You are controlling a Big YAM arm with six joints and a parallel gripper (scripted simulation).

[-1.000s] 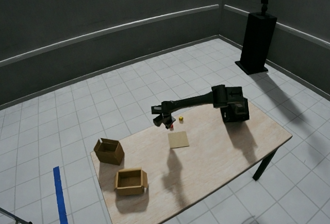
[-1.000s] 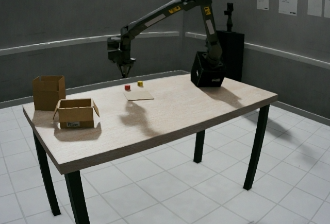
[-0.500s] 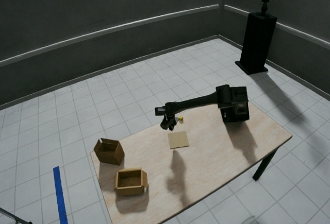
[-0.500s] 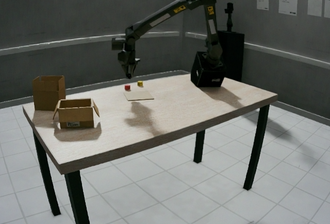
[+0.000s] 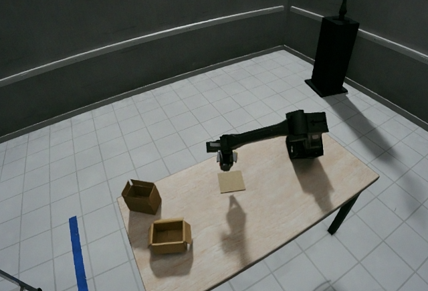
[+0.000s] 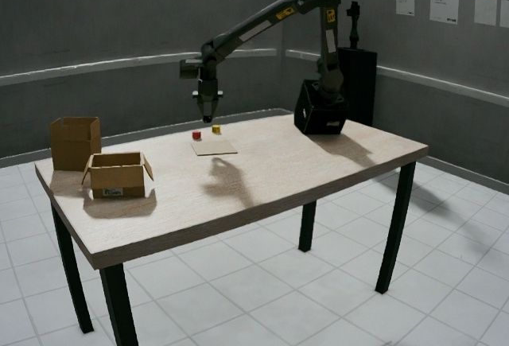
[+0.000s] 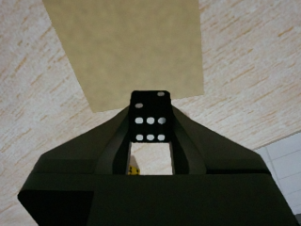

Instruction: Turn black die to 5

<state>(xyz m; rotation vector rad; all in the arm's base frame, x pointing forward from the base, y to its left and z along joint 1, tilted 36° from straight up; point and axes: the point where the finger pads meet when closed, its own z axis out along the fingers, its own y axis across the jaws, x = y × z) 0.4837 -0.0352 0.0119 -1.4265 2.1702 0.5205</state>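
The tan mat lies 100 mm below my hand, 20 mm to the left of it and 10 mm behind it. From my hand the other things lie so: yellow die 160 mm to the right, 100 mm behind, 90 mm below; black die right at my hand; red die 110 mm to the right, 90 mm below.
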